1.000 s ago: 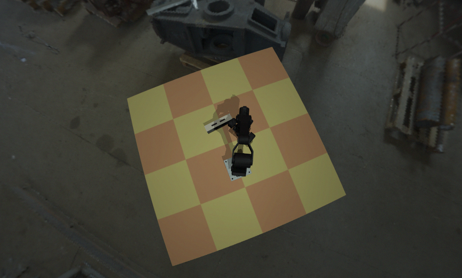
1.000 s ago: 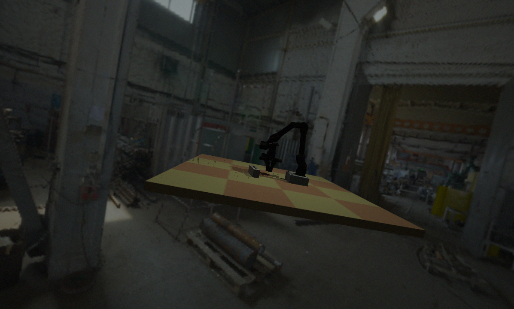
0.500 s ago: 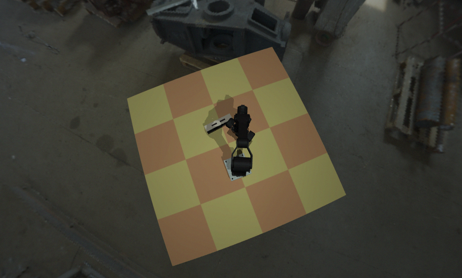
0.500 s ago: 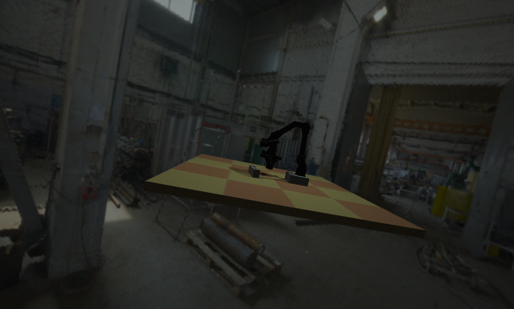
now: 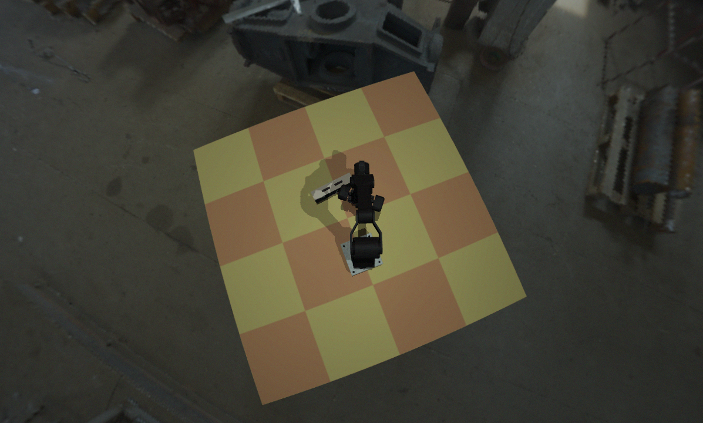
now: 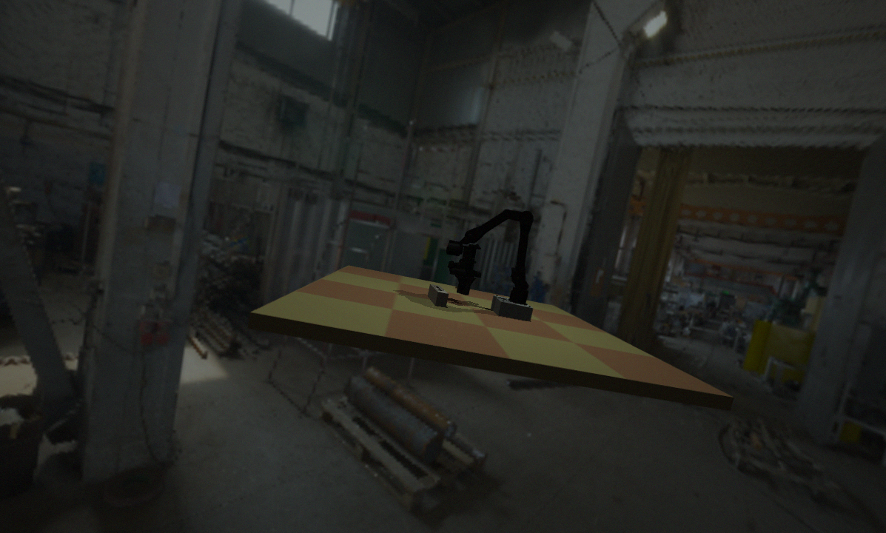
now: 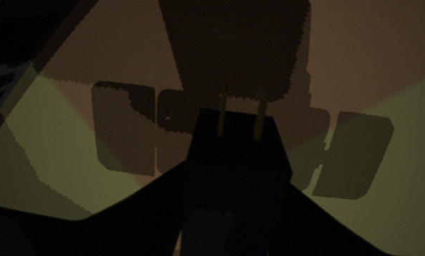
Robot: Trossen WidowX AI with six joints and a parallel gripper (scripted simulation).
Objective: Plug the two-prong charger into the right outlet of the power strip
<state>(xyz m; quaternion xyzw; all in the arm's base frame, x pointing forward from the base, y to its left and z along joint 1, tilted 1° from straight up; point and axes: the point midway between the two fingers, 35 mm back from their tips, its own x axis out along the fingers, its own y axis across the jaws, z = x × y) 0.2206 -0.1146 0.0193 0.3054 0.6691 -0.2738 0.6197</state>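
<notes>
My gripper tip is now 10 mm short of the black two-prong charger, 10 mm to the left of it and 10 mm below it.
</notes>
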